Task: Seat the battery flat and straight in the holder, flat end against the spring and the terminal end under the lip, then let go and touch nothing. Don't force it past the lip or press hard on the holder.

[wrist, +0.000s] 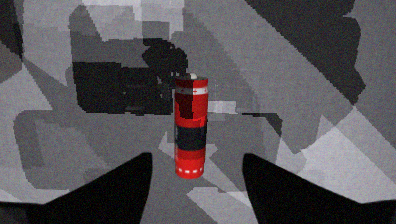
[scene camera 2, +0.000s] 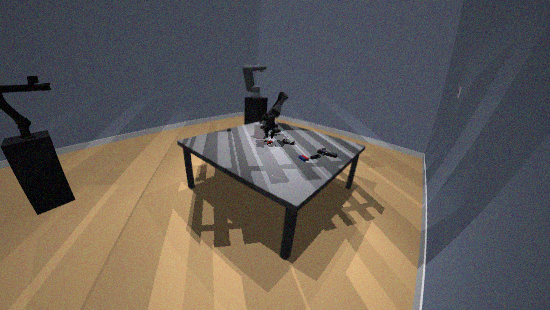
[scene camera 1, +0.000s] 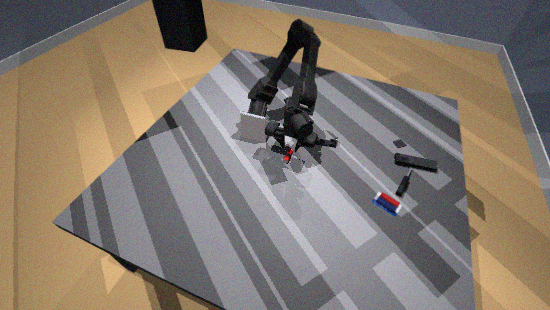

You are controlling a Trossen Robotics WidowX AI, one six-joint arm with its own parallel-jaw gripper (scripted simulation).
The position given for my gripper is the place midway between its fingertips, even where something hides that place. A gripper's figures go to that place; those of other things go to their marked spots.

Labels:
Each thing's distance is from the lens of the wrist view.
my gripper [wrist: 198, 161]: 11 cm
battery [wrist: 191, 93]: 13 cm

